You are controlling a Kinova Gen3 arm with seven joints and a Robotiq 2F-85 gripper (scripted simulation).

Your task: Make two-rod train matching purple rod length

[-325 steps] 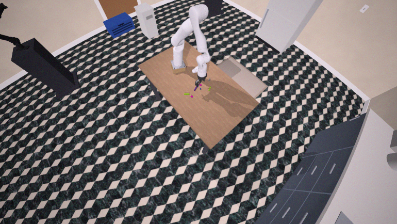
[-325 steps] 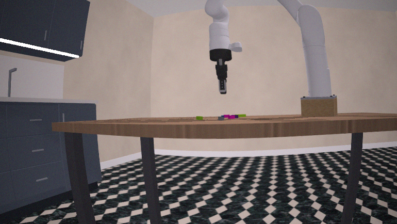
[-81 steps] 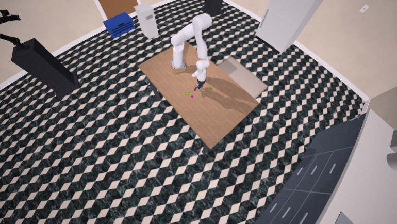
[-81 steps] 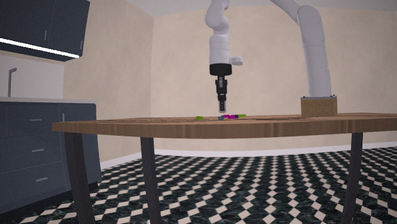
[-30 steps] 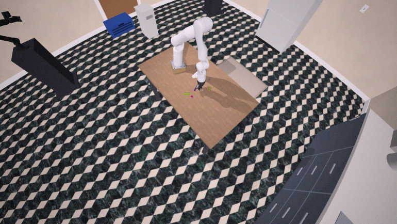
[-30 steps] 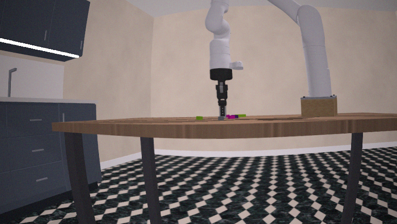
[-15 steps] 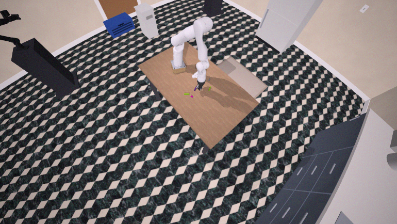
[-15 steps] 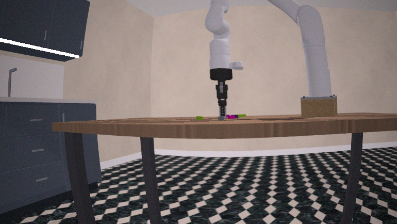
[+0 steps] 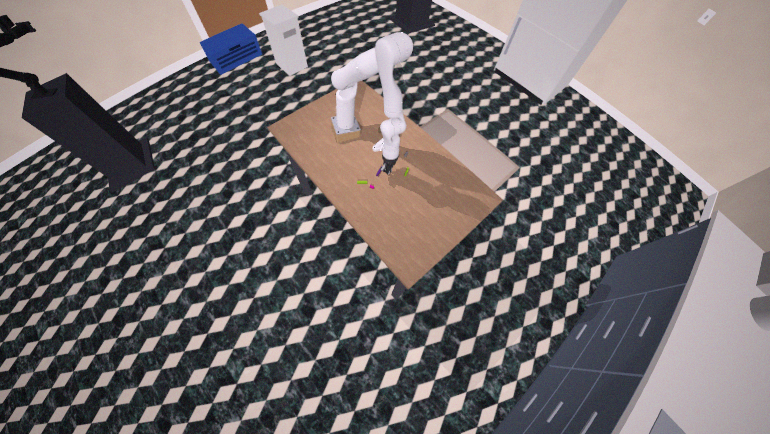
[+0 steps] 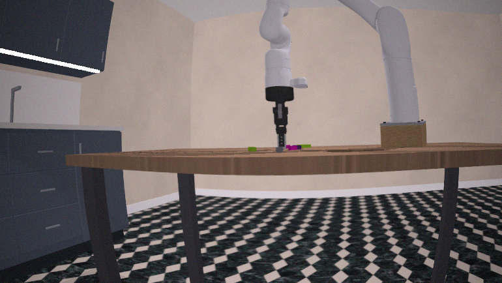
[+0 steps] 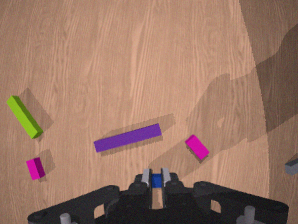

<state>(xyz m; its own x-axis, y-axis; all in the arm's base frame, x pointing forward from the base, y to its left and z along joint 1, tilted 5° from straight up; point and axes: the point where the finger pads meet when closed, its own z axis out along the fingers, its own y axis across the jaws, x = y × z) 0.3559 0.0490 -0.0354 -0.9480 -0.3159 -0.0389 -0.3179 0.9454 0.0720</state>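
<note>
My hand is 40 mm to the left of the purple rod, 30 mm past it and 20 mm above it. From my hand the other things lie so: blue rod (20 mm below); then grey rod (140 mm to the left, 50 mm behind, 20 mm below).
</note>
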